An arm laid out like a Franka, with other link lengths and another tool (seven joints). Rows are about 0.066 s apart.
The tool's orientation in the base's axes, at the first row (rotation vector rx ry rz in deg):
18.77 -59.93 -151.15
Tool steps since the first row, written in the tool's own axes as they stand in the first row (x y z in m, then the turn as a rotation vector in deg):
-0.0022 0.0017 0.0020 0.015 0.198 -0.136
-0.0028 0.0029 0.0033 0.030 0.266 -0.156
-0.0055 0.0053 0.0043 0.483 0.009 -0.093
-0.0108 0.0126 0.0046 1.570 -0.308 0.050
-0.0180 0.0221 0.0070 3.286 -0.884 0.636
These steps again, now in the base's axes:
0.0017 0.0008 0.0028 0.063 -0.229 0.039
0.0021 0.0010 0.0047 0.068 -0.294 0.071
0.0047 0.0009 0.0073 -0.421 -0.230 -0.110
0.0109 -0.0022 0.0132 -1.536 -0.290 -0.343
0.0186 -0.0048 0.0222 -3.423 -0.106 -0.506

